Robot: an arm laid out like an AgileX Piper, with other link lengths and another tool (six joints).
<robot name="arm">
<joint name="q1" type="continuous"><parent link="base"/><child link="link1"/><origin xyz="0.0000 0.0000 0.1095" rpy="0.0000 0.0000 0.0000"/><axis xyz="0 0 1"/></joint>
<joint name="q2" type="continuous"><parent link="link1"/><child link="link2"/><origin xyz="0.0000 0.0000 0.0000" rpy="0.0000 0.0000 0.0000"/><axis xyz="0 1 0"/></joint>
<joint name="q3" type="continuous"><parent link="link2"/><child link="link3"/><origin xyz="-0.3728 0.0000 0.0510" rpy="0.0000 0.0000 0.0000"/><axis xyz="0 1 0"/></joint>
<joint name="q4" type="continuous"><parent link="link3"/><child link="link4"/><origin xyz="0.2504 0.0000 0.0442" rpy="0.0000 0.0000 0.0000"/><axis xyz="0.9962 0 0.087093"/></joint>
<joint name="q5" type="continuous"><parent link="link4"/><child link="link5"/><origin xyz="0.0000 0.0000 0.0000" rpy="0.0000 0.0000 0.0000"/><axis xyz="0 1 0"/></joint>
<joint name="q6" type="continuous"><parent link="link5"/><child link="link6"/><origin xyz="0.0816 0.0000 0.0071" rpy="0.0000 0.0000 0.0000"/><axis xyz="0.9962 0 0.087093"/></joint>
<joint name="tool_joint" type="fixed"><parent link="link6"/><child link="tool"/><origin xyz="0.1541 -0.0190 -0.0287" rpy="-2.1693 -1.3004 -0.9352"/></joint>
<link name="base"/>
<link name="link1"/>
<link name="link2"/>
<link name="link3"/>
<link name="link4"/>
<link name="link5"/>
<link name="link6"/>
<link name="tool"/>
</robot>
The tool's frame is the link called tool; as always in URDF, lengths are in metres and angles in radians. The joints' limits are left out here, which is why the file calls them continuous.
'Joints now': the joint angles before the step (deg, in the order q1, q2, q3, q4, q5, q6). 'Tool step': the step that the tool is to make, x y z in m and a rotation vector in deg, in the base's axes. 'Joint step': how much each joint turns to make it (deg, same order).
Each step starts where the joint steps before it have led.
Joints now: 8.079 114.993 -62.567 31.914 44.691 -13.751
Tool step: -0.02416 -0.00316 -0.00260 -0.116 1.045 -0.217
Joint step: 0.000 -1.948 5.100 1.260 -1.835 -1.489
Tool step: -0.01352 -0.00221 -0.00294 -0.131 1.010 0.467
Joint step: 0.000 -0.574 2.407 0.402 -0.515 -1.033
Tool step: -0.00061 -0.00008 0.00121 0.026 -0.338 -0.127
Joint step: -0.001 -0.400 0.343 0.172 -0.286 -0.115
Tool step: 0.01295 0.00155 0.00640 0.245 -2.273 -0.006
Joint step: 0.001 -0.458 -1.662 0.000 -0.173 -0.057
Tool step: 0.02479 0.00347 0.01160 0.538 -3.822 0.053
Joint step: -0.001 -0.287 -3.553 -0.001 0.001 -0.058
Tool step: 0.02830 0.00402 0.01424 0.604 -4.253 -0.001
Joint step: 0.000 -0.057 -4.240 0.000 0.001 0.002
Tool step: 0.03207 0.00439 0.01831 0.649 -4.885 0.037
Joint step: 0.001 0.115 -5.043 -0.058 0.001 0.001
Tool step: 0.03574 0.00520 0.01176 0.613 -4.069 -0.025
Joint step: 0.000 1.891 -6.072 0.002 0.055 0.056
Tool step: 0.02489 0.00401 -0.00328 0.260 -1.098 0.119
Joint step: 0.000 3.150 -4.928 -0.231 0.631 0.345
